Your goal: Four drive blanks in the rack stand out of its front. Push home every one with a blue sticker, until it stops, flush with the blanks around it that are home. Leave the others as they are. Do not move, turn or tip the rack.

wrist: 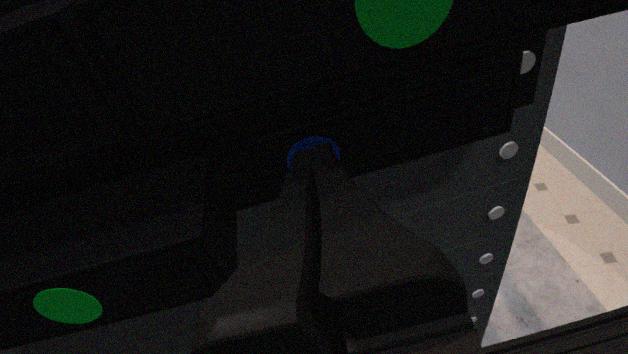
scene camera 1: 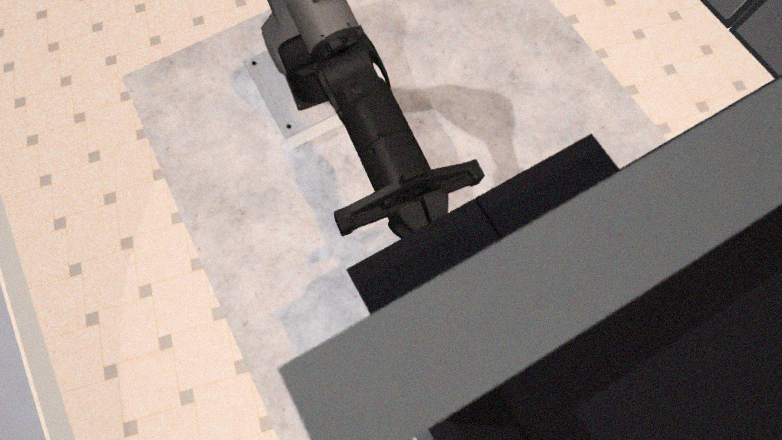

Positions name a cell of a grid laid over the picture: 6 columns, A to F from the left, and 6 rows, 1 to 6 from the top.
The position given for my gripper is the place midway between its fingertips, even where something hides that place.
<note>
I see my gripper (wrist: D3) and a rack (scene camera 1: E5).
The rack is seen too in the wrist view (wrist: B4).
</note>
